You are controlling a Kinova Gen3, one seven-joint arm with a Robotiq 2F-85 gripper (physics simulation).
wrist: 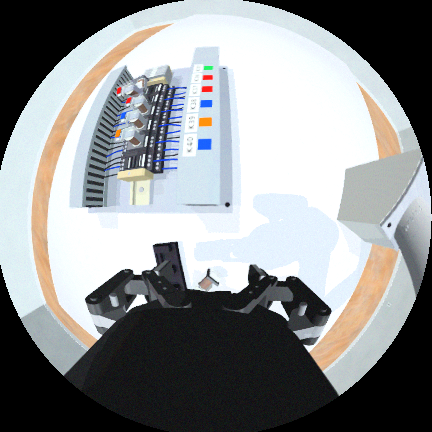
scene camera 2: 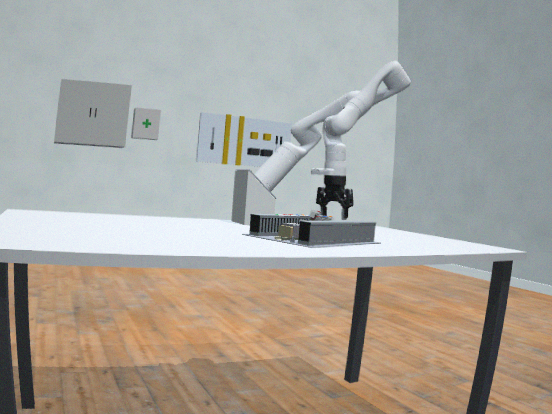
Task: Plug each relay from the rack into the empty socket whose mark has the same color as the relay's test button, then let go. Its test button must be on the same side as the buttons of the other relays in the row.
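Places are measured from the arm's base along level axes (x ahead, y left, z up), in millimetres.
Where they show: gripper, fingertip midpoint: (wrist: 209,271) (scene camera 2: 333,218); arm's base, origin of the base link: (scene camera 2: 259,186).
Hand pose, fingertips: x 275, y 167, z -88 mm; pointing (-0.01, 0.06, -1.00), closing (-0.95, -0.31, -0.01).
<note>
Things, the pixels of their top centre, and the offset from my fingertips. "spot": a spot on its surface instead. Level surfaces: height alone.
- brown relay, middle of its top: (wrist: 205,287) 37 mm left, 7 mm back, 25 mm down
- dark rack, middle of its top: (wrist: 168,280) 51 mm left, 44 mm ahead, 29 mm down
- socket row, middle of its top: (wrist: 141,118) 156 mm right, 170 mm ahead, 20 mm down
- orange-button relay, middle of its top: (wrist: 122,131) 116 mm right, 156 mm ahead, 17 mm up
- nearest socket, surface spot: (wrist: 134,162) spot: 88 mm right, 144 mm ahead, 22 mm down
- blue K40 mark, middle of its top: (wrist: 204,143) 123 mm right, 51 mm ahead, 11 mm up
- marked duct, surface spot: (wrist: 202,182) spot: 85 mm right, 38 mm ahead, 11 mm up
- base plate, surface spot: (wrist: 162,206) spot: 43 mm right, 90 mm ahead, 49 mm down
- cream end block, middle of its top: (wrist: 128,172) 71 mm right, 139 mm ahead, 12 mm down
- white table, its level: 52 mm down
My gripper (scene camera 2: 334,215) (wrist: 209,271) is open, its fingers wide apart with nothing held. In the wrist view, a small clear and brown relay (wrist: 205,283) shows below and between the fingers, apart from both; its test button cannot be made out. The dark rack (wrist: 170,256) is beside the left finger, which partly covers it. In the socket row (wrist: 159,127), several clear relays have coloured buttons on the left, including an orange-button relay (wrist: 132,136). The nearest socket (wrist: 134,162), by the blue K40 mark (wrist: 204,144), is empty. The far end's green-marked socket is unclear.
A grey slotted duct (scene camera 2: 267,225) (wrist: 95,165) and a marked duct (wrist: 202,182) flank the row on a base plate (wrist: 162,206). A cream end block (wrist: 135,174) sits at the row's near end. The arm's grey pedestal (scene camera 2: 242,196) (wrist: 372,190) stands on the white table (scene camera 2: 125,237).
</note>
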